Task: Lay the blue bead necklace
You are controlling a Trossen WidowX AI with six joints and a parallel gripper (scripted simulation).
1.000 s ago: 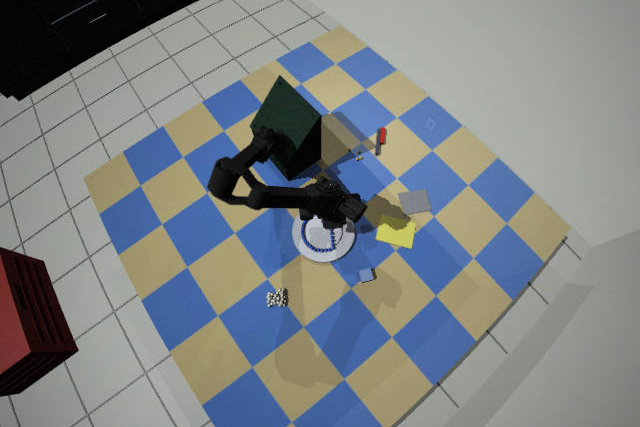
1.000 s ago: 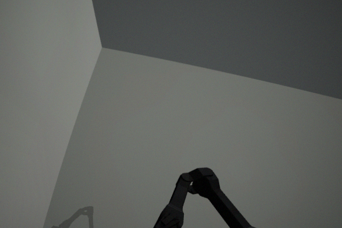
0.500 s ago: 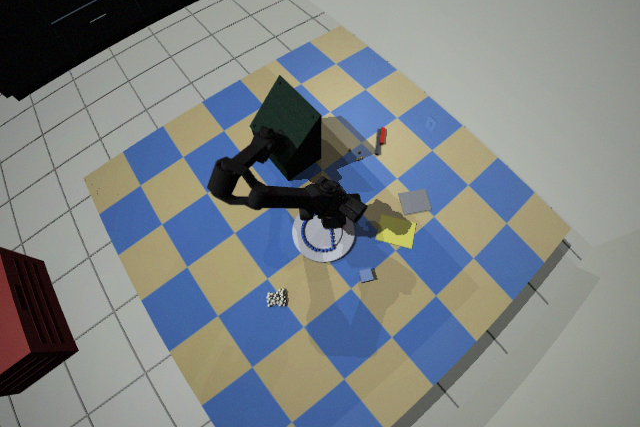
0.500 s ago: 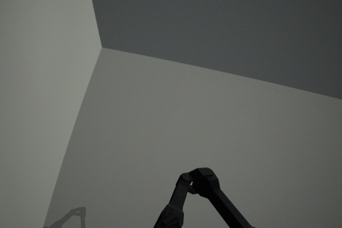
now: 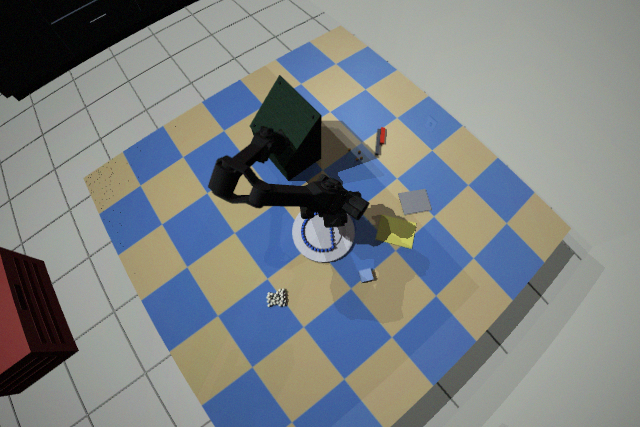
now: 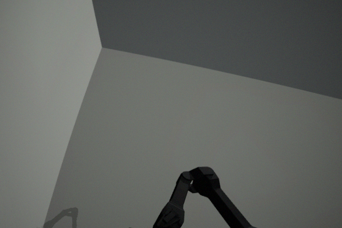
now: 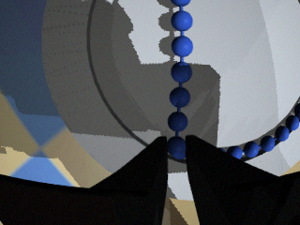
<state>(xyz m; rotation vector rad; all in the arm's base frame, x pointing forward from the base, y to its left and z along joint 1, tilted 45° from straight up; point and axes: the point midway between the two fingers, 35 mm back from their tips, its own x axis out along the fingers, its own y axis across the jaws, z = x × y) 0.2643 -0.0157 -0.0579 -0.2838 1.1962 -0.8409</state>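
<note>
Now: gripper tip 5 cm to the left of the round white bead board, 3 cm short of it and 1 cm above it. The rest, counted from my gripper tip: small blue cube (22 cm ahead, 1 cm to the right, 1 cm below); then grey square (27 cm to the left, 11 cm ahead, 2 cm below); then yellow pad (16 cm ahead, 15 cm to the left, 2 cm below).
</note>
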